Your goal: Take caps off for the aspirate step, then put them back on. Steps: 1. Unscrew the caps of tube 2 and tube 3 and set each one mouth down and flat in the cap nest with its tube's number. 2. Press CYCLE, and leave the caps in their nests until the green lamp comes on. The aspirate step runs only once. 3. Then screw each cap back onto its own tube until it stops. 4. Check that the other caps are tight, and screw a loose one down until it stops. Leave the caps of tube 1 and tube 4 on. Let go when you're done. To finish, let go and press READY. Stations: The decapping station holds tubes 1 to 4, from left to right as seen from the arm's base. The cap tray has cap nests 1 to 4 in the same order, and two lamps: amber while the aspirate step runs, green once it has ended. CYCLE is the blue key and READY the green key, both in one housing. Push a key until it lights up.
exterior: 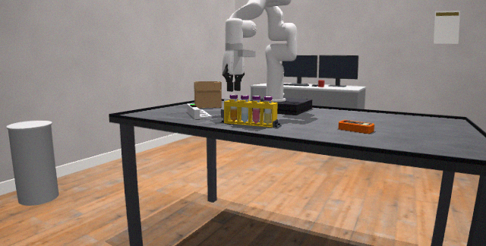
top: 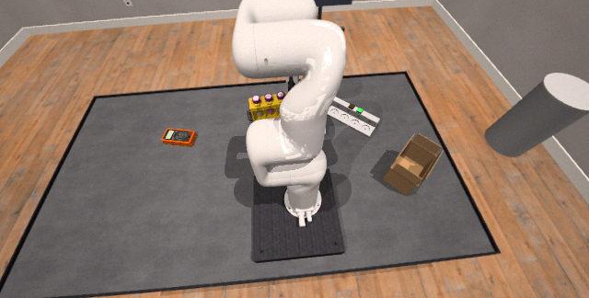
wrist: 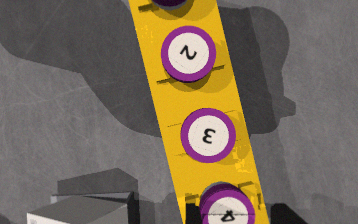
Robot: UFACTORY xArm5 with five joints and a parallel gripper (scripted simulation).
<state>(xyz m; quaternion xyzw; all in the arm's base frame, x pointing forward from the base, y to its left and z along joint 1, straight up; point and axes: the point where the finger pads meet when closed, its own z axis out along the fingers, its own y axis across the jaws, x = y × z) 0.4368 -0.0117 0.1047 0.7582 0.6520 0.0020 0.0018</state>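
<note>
Right now the green ready key is 15 cm behind my hand, 8 cm to the right of it and 9 cm below it. The rest, counted from my hand: blue cycle key: 15 cm behind, 4 cm to the right, 9 cm below; then grey key housing: 13 cm behind, 6 cm to the right, 10 cm below.
</note>
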